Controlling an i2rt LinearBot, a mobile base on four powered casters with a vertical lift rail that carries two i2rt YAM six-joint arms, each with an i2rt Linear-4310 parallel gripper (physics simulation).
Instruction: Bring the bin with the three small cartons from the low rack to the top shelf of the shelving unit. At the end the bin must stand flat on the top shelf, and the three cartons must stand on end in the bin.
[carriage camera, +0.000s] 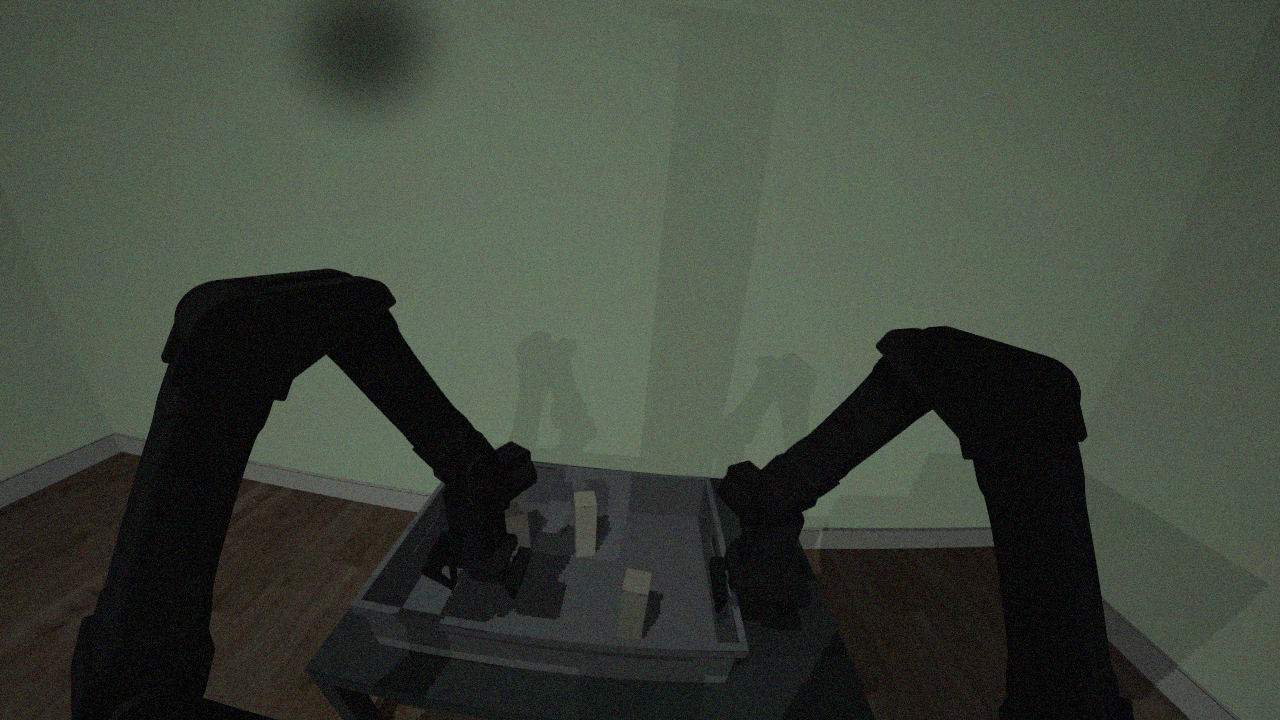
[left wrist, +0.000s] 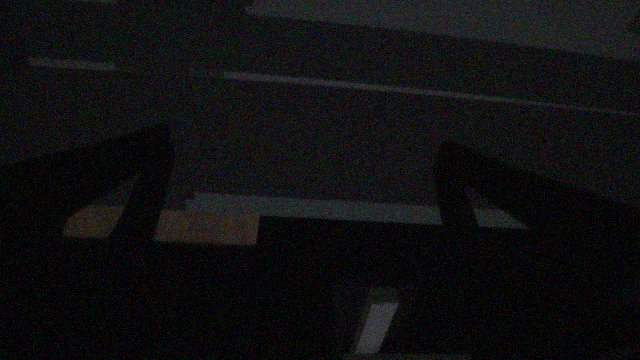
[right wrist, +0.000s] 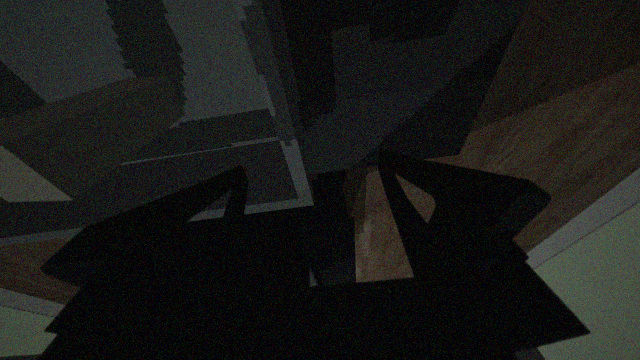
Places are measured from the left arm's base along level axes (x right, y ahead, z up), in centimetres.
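Where they show: left gripper, fingertip midpoint: (carriage camera: 484, 591) (left wrist: 308, 148); right gripper, fingertip midpoint: (carriage camera: 747, 611) (right wrist: 311, 165).
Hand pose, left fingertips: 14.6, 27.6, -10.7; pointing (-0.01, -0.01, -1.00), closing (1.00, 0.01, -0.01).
Note:
After its pixels a point has its place, as x, y, z.
The grey bin (carriage camera: 537, 646) @[23.6, 23.5, -16.6] (left wrist: 320, 206) @[15.5, 23.3, -12.3] (right wrist: 298, 175) @[54.0, 26.5, -12.3] sits on the low dark rack (carriage camera: 358, 658) @[-6.4, 20.5, -24.3]. In the carriage view two pale cartons stand on end in it, one carton (carriage camera: 585, 523) @[27.4, 47.1, -14.1] towards the back and one carton (carriage camera: 635, 604) @[38.0, 29.5, -12.7] near the front right. A third carton (carriage camera: 522, 530) @[14.6, 46.1, -17.1] shows partly behind my left gripper and looks upright. My left gripper (carriage camera: 480, 577) @[14.6, 27.6, -10.7] (left wrist: 308, 148) @[14.6, 27.6, -10.7] is open over the bin's left part, its fingers spread before the bin's wall. My right gripper (carriage camera: 750, 600) @[55.4, 28.2, -11.2] (right wrist: 311, 165) @[55.4, 28.2, -11.2] is open at the bin's right wall, near a corner. The shelving unit does not show.
A pale green wall (carriage camera: 590, 223) @[21.3, 81.2, 41.7] stands behind the rack, with shadows of the arms on it. Wooden floor (carriage camera: 295, 573) @[-59.1, 49.7, -54.8] (right wrist: 565, 110) @[133.6, 3.2, -54.8] and a light skirting board (carriage camera: 895, 538) @[131.9, 79.2, -49.7] (right wrist: 585, 217) @[186.9, -61.3, -52.1] lie around the rack. The wrist views are very dark.

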